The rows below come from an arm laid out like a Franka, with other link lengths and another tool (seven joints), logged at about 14 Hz.
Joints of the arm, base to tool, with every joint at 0 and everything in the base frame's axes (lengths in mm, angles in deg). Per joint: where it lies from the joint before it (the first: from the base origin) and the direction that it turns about. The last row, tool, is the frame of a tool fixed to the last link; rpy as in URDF.
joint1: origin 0 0 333 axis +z
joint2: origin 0 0 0 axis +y
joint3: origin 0 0 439.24 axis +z
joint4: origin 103.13 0 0 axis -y
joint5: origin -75.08 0 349.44 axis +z
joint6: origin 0 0 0 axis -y
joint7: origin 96.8 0 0 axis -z
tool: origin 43 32 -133.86 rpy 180 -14.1 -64.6
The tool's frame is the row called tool.
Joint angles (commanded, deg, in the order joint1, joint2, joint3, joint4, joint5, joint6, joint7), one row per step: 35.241 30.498 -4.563 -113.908 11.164 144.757 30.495; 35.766 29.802 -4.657 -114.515 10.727 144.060 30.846; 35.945 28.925 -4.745 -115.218 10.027 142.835 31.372; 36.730 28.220 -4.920 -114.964 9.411 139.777 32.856; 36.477 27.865 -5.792 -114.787 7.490 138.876 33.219; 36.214 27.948 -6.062 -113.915 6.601 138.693 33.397; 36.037 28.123 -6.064 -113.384 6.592 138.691 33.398
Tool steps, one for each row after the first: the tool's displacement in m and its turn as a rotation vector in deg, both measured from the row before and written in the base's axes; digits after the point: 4 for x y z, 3 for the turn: -0.0073 0.0024 0.0026 -0.453 0.467 0.473; -0.0067 -0.0021 0.0027 -0.756 0.816 0.197; -0.0089 0.0043 0.0029 -1.182 1.829 -0.159; 0.0056 -0.0106 0.0038 -1.455 -0.415 0.193; 0.0074 -0.0022 0.0050 -0.276 -0.842 0.069; 0.0039 -0.0001 0.0017 0.161 -0.316 -0.146
